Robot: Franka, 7 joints.
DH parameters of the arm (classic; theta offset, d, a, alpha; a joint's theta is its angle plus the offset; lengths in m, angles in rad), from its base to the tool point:
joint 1: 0 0.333 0 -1.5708
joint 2: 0 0 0 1.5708
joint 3: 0 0.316 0.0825 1.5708
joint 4: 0 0 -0.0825 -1.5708
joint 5: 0 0.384 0 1.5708
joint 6: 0 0 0.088 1.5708
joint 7: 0 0.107 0 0
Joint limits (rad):
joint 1: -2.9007..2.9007
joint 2: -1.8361..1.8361
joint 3: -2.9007..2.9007
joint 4: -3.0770..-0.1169
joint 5: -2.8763..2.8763
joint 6: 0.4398..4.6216
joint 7: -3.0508..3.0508
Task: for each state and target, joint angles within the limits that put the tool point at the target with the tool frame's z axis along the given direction. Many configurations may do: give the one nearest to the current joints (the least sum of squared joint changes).
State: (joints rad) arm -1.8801 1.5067 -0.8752 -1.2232 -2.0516 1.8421 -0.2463
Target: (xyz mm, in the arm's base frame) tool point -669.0 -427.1 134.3 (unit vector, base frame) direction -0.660 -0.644 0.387
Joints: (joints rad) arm -1.9738 1.5893 -1.1185 -1.0927 -2.4939 2.1120 -0.2463
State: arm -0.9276 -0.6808 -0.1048 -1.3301 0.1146 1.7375 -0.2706
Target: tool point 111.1 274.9 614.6 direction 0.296 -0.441 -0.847
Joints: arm -0.2414 -1.3493 0.7279 -2.2130 0.2380 1.2746 -0.2706
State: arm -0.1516 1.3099 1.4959 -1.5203 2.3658 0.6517 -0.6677
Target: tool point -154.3 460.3 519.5 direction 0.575 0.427 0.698
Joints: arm 0.5329 1.2969 1.7265 -2.4208 2.5512 0.9782 -0.6677
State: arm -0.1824 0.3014 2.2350 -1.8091 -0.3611 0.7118 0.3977
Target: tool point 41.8 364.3 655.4 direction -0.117 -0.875 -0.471
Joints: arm -0.1475 0.5444 1.9540 -1.5921 0.2215 0.4398 0.3977
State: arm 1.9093 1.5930 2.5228 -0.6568 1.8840 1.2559 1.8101
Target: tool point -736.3 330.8 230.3 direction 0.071 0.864 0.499
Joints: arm 2.7671 1.8171 2.3544 -0.1285 1.7907 1.6646 1.8101
